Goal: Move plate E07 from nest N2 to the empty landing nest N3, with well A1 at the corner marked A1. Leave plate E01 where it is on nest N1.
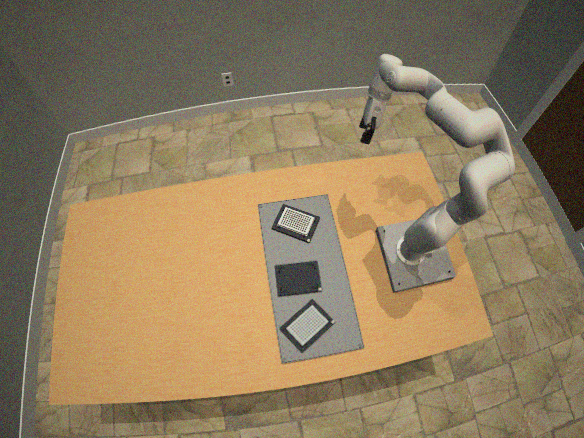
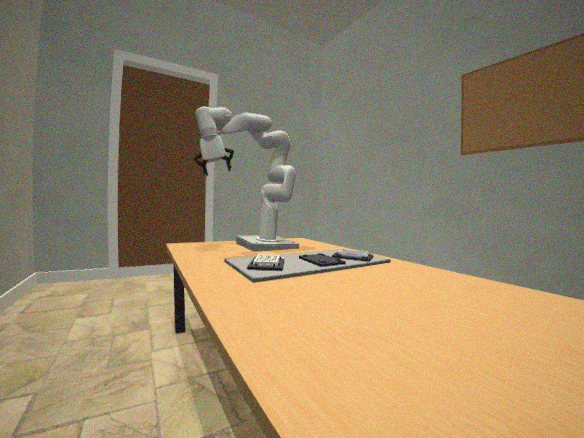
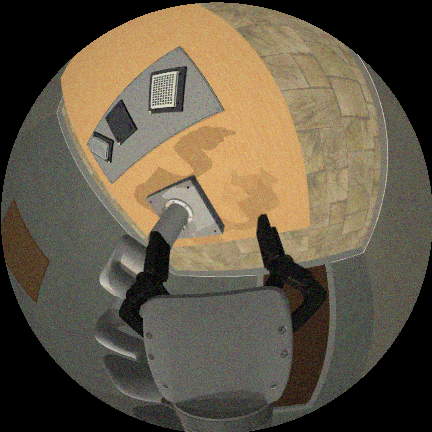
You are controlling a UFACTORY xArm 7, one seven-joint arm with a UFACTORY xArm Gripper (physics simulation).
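Note:
One white plate with dark wells [image 1: 296, 221] [image 2: 266, 259] [image 3: 164, 90] sits in a black nest at one end of the grey board. A paler grey-white plate [image 1: 307, 325] [image 2: 353, 254] [image 3: 99, 146] sits in a black nest at the other end, turned at a different angle. Between them is an empty black nest [image 1: 298, 278] [image 2: 322, 259] [image 3: 120, 122], with a small pale dot at one corner. Plate names, nest numbers and the A1 mark are too small to read. My gripper [image 1: 367, 132] [image 2: 218, 172] [image 3: 208, 231] is open and empty, high above and away from the board.
The grey board [image 1: 332, 270] [image 2: 295, 270] [image 3: 150, 130] lies on the wooden table [image 1: 165, 290] [image 2: 400, 340] [image 3: 115, 55]. The arm's square base plate [image 1: 392, 272] [image 2: 245, 242] [image 3: 207, 220] stands beside the board.

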